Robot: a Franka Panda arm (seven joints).
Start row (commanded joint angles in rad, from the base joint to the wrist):
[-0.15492 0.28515 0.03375 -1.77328 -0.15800 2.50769 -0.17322]
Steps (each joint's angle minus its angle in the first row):
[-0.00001 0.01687 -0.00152 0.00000 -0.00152 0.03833 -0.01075]
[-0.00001 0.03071 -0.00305 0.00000 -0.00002 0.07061 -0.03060]
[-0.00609 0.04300 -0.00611 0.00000 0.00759 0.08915 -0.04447]
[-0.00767 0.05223 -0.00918 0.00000 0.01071 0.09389 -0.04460]
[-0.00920 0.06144 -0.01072 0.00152 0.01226 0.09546 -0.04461]
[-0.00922 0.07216 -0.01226 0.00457 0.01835 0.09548 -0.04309]
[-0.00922 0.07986 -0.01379 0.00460 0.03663 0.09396 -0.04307]
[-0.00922 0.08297 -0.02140 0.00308 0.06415 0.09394 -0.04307]
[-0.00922 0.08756 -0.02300 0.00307 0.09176 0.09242 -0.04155]
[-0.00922 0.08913 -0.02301 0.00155 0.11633 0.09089 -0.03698]
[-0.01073 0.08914 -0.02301 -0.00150 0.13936 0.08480 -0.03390]
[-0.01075 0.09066 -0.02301 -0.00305 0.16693 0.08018 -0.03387]
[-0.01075 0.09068 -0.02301 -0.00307 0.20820 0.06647 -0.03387]
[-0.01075 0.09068 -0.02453 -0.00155 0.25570 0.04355 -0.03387]
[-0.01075 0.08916 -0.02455 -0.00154 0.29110 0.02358 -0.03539]
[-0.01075 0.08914 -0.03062 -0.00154 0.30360 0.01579 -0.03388]
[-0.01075 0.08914 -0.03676 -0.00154 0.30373 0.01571 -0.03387]
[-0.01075 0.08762 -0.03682 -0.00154 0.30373 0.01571 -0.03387]
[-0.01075 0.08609 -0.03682 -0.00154 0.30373 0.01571 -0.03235]
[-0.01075 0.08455 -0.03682 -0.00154 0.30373 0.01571 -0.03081]
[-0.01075 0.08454 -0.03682 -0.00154 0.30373 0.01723 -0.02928]
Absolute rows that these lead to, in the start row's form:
[-0.15493 0.30202 0.03223 -1.77328 -0.15952 2.54602 -0.18397]
[-0.15493 0.31586 0.03070 -1.77328 -0.15802 2.57830 -0.20382]
[-0.16101 0.32815 0.02764 -1.77328 -0.15041 2.59684 -0.21769]
[-0.16259 0.33738 0.02457 -1.77328 -0.14729 2.60158 -0.21782]
[-0.16412 0.34659 0.02303 -1.77176 -0.14574 2.60315 -0.21783]
[-0.16414 0.35731 0.02149 -1.76871 -0.13965 2.60317 -0.21631]
[-0.16414 0.36501 0.01996 -1.76868 -0.12137 2.60165 -0.21629]
[-0.16414 0.36812 0.01235 -1.77020 -0.09385 2.60163 -0.21629]
[-0.16414 0.37271 0.01075 -1.77021 -0.06624 2.60011 -0.21477]
[-0.16414 0.37428 0.01074 -1.77173 -0.04167 2.59858 -0.21020]
[-0.16565 0.37429 0.01074 -1.77478 -0.01864 2.59249 -0.20712]
[-0.16567 0.37581 0.01074 -1.77633 0.00893 2.58787 -0.20709]
[-0.16567 0.37583 0.01074 -1.77635 0.05020 2.57416 -0.20709]
[-0.16567 0.37583 0.00922 -1.77483 0.09770 2.55124 -0.20709]
[-0.16567 0.37431 0.00920 -1.77482 0.13310 2.53127 -0.20861]
[-0.16567 0.37429 0.00313 -1.77482 0.14560 2.52348 -0.20710]
[-0.16567 0.37429 -0.00301 -1.77482 0.14573 2.52340 -0.20709]
[-0.16567 0.37277 -0.00307 -1.77482 0.14573 2.52340 -0.20709]
[-0.16567 0.37124 -0.00307 -1.77482 0.14573 2.52340 -0.20557]
[-0.16567 0.36970 -0.00307 -1.77482 0.14573 2.52340 -0.20403]
[-0.16567 0.36969 -0.00307 -1.77482 0.14573 2.52492 -0.20250]

